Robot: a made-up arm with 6 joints.
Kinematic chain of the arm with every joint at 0, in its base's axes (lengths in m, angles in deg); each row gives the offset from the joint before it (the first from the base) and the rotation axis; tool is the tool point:
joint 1: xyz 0 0 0.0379 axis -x
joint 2: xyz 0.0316 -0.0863 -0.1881 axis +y
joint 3: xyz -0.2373 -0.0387 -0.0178 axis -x
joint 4: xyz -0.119 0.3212 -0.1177 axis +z
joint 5: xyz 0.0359 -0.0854 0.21 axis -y
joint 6: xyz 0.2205 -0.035 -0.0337 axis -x
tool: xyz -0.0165 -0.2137 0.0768
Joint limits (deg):
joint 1: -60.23..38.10
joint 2: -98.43..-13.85
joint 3: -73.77..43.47
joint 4: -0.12..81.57
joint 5: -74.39..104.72
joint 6: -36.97..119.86
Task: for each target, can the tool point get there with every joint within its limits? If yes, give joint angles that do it. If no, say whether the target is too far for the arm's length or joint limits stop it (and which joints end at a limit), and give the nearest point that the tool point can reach.
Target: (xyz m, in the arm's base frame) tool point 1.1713 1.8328 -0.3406
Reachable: no: too far | nearest point 0.3669 0.6828 -0.1031 | short by 1.423 m
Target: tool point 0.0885 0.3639 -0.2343
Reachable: yes | joints 3.38 -78.60 18.36 56.38 -39.10 60.36
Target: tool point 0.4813 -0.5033 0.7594
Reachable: no: joint limits stop it (at a limit: joint 1, joint 2, joint 3, joint 6) | nearest point -0.0477 -0.2092 0.3358 | short by 0.739 m
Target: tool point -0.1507 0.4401 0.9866
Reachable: no: joint limits stop it (at a limit: joint 1, joint 2, joint 4) | nearest point -0.1924 0.3125 0.4132 | short by 0.589 m
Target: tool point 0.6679 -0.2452 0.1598
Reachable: no: joint limits stop it (at a limit: joint 1, joint 2, joint 3, joint 4, joint 6) | nearest point 0.3648 -0.0853 -0.0917 | short by 0.425 m
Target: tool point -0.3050 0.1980 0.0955
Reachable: yes | joints -29.12 -44.80 -47.47 33.16 -57.34 107.18
